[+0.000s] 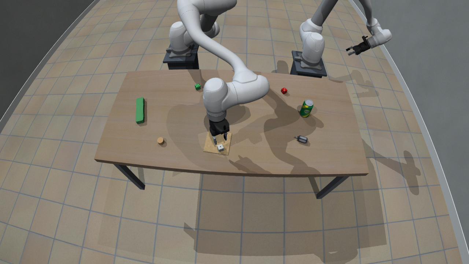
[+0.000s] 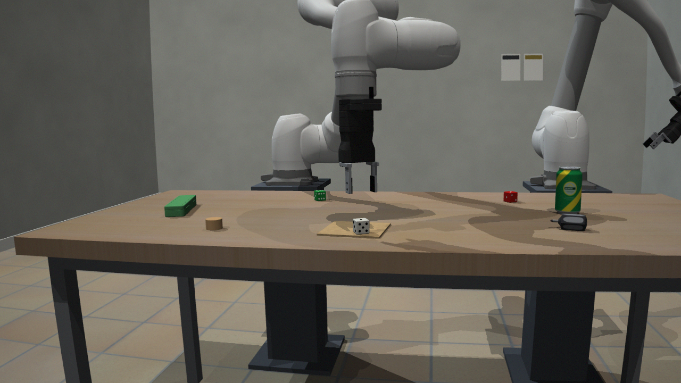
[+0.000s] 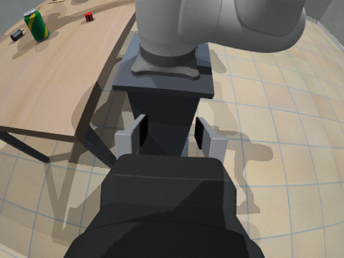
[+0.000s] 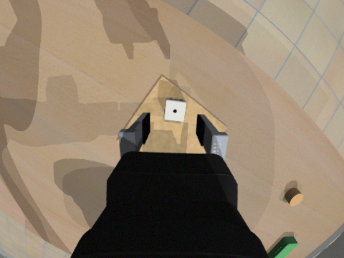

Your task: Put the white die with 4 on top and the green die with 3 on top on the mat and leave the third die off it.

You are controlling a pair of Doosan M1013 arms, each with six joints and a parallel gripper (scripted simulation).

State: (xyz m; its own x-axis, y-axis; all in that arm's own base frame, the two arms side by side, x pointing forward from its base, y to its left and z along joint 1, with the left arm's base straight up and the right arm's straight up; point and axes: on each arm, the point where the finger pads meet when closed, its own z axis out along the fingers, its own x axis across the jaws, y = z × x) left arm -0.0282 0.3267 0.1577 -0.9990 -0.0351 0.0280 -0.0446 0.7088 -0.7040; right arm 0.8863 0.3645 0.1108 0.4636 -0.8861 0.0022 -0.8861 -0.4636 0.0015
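Observation:
The white die lies 90 mm below my right hand. Round my right hand: tan mat 110 mm below, 40 mm behind, 20 mm to the right; then wooden disc 360 mm to the right, 100 mm below; then dark grey object 460 mm to the left, 100 mm behind, 90 mm below.

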